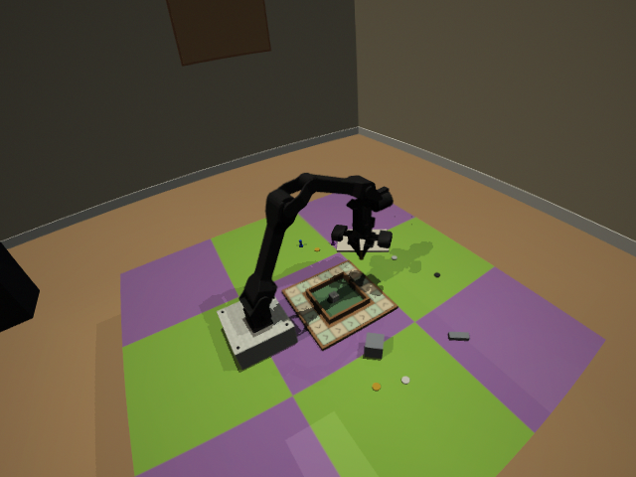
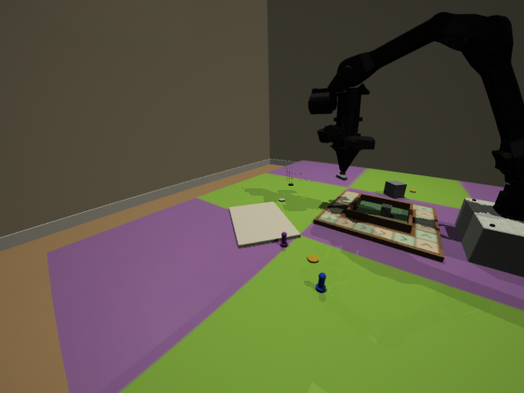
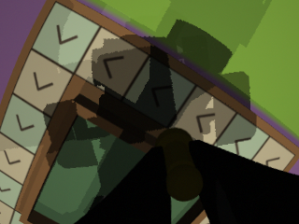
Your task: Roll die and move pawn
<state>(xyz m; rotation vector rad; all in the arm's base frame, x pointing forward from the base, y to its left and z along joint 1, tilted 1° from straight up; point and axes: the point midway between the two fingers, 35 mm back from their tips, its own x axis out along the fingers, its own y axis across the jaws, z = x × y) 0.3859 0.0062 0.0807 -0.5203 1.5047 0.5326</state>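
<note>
My gripper tip is now 130 mm past the die, 20 mm to the left of it and 100 mm above it. Round my gripper tip: purple pawn (50 mm ahead, 250 mm to the left, 110 mm below); then yellow pawn (10 mm above); then grey cube (140 mm behind, 240 mm to the right, 100 mm below).
</note>
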